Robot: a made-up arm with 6 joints.
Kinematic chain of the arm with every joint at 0, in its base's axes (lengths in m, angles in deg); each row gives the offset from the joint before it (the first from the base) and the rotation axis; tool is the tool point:
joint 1: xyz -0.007 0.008 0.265 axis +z
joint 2: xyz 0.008 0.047 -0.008 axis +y
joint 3: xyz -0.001 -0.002 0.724 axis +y
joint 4: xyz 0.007 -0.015 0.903 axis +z
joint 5: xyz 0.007 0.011 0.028 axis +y
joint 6: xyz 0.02 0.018 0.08 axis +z
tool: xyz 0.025 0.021 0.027
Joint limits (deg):
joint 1: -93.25..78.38
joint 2: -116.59..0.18
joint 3: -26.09..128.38
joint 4: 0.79..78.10
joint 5: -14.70..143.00
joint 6: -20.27..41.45
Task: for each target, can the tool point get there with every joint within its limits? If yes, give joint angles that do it. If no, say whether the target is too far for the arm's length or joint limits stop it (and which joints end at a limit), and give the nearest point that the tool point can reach.
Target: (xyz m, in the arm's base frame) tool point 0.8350 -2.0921 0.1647
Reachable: no: too far | nearest point -0.4062 -1.7027 0.1711 | short by 1.301 m
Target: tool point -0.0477 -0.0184 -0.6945
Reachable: no: joint limits stop it (at a limit: joint 2, joint 3, joint 4, joint 5) | nearest point -0.9376 -0.5957 -0.7446 | short by 1.062 m
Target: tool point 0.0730 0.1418 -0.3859
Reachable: no: joint limits stop it (at a limit: joint 2, joint 3, joint 4, joint 6) | nearest point 0.3329 0.5765 0.2950 | short by 0.849 m
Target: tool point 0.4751 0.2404 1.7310
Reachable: yes | joints 16.38 -14.13 53.80 15.79 -2.28 -11.18
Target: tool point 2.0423 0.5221 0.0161
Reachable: no: too far | nearest point 0.9281 0.2426 0.5431 | short by 1.264 m
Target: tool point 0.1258 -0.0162 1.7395
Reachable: yes | joints -56.91 -19.28 35.22 7.36 110.77 17.35
